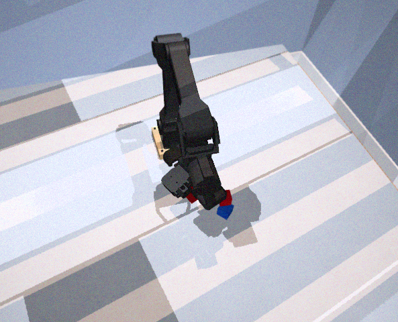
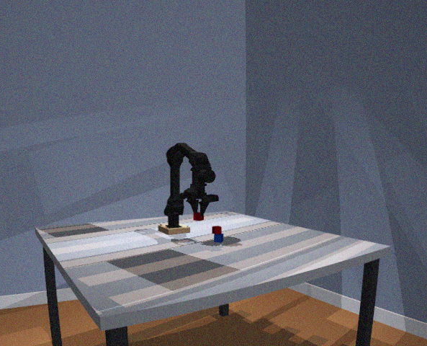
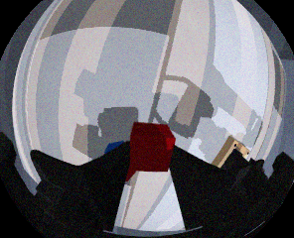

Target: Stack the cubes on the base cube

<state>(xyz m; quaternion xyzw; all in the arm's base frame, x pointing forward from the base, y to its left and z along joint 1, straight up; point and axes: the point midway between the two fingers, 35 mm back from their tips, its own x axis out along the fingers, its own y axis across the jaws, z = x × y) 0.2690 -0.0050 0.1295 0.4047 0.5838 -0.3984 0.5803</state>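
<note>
Now: the red cube 100 mm to the left of my gripper tip and 70 mm below it. The rest, counted from my gripper tip: blue cube 110 mm below, 100 mm to the left, 20 mm ahead.
</note>
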